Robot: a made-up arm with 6 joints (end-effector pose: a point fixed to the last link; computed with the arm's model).
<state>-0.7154 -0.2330 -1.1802 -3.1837 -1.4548 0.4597</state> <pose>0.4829 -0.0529 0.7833 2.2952 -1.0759 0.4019</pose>
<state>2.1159 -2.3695 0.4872 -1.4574 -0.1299 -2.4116</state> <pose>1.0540 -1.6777 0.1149 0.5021 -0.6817 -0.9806</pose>
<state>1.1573 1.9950 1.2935 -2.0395 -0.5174 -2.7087</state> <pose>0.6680 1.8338 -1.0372 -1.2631 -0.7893 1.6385</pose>
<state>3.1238 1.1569 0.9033 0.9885 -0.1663 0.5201</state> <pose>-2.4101 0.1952 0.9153 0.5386 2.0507 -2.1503</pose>
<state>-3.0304 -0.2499 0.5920 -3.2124 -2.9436 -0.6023</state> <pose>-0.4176 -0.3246 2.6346 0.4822 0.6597 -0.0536</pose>
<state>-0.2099 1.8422 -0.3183 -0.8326 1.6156 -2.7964</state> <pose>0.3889 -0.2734 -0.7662 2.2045 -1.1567 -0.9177</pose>
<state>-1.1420 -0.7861 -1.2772 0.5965 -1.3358 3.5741</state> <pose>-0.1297 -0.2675 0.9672 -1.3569 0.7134 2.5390</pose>
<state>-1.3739 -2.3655 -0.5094 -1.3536 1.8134 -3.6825</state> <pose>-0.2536 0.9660 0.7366 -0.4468 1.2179 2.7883</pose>
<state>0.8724 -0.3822 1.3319 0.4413 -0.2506 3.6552</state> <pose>-0.3082 -0.7567 2.8402 2.3256 -0.0805 2.0302</pose>
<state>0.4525 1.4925 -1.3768 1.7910 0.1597 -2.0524</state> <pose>0.1902 0.1598 -0.0169 -0.3804 2.8415 -0.2658</pose>
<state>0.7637 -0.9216 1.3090 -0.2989 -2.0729 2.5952</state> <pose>-1.0537 -1.3754 2.2444 -2.3866 -1.3852 0.0882</pose>
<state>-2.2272 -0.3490 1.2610 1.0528 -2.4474 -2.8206</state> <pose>0.3412 0.6677 2.8746 -0.0279 2.2667 0.2548</pose>
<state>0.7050 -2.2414 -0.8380 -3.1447 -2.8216 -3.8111</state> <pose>-0.8149 -0.3297 0.8134 -0.2873 1.9326 -0.2245</pose>
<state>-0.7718 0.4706 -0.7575 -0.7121 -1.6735 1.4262</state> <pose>0.4454 -0.7261 0.4537 0.9911 1.2770 1.1961</pose>
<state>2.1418 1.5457 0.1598 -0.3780 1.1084 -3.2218</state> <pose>-0.5584 1.3456 -0.6934 1.8878 2.3019 -0.4473</pose>
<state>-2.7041 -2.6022 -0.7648 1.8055 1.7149 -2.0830</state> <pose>1.1586 0.4708 0.4055 -1.0321 0.9592 -1.1258</pose>
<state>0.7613 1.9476 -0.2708 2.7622 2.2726 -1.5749</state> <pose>0.2491 0.5928 -1.0336 -0.7929 -1.7342 -0.9595</pose>
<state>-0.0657 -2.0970 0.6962 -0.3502 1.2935 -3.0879</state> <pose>-2.2347 -0.1137 0.2937 1.2965 -0.3223 -2.5966</pose>
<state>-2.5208 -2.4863 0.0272 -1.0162 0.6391 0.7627</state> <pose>1.2370 1.0639 0.3048 -2.4966 -1.6521 -0.2590</pose>
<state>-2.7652 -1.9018 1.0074 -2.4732 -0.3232 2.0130</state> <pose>2.2760 0.6658 0.4728 -2.6533 -0.2291 0.0902</pose>
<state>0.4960 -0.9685 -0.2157 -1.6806 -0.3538 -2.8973</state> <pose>-0.0405 0.0126 1.8170 -1.4343 -1.2624 -0.0904</pose>
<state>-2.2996 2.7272 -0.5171 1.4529 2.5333 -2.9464</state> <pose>0.4284 0.5288 -0.8968 -1.1956 1.5191 -1.0425</pose>
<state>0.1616 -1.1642 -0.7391 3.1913 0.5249 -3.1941</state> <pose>-0.1642 0.2535 1.4580 0.0002 0.0996 0.1361</pose>
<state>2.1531 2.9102 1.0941 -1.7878 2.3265 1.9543</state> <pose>0.0871 -0.2408 -1.9080 -1.8628 -0.9808 -0.5356</pose>
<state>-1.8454 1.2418 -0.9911 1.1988 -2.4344 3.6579</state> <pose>-0.2919 -0.6648 -0.2102 0.9393 -1.6844 1.8514</pose>
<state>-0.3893 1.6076 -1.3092 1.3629 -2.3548 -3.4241</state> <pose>0.1799 -0.1356 -0.1174 -1.2797 0.5352 -1.2124</pose>
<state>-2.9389 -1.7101 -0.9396 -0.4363 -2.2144 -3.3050</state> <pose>0.3116 0.3203 1.0206 -0.5314 1.6005 -0.0213</pose>
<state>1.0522 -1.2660 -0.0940 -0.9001 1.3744 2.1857</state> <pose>-0.1451 -0.6017 1.8655 0.3152 -0.6922 -0.9003</pose>
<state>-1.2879 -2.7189 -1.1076 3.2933 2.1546 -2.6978</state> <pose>0.1104 0.6010 0.4481 0.0335 0.7324 -1.2577</pose>
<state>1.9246 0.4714 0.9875 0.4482 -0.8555 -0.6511</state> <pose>-0.3104 1.5609 2.3234 -0.0190 0.4046 1.5252</pose>
